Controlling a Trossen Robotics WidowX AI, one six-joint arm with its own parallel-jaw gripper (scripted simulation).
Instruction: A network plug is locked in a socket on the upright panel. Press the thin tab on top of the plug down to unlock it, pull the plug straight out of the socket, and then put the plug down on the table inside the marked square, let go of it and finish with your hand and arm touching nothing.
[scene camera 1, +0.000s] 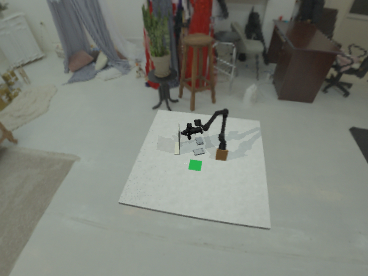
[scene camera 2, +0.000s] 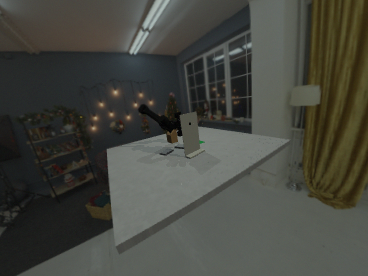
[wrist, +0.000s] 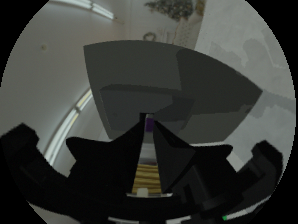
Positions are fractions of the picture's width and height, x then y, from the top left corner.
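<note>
You'd see a panel (wrist: 0.68, 0.45) here, and the gripper (wrist: 0.50, 0.55) is in view as well.
</note>
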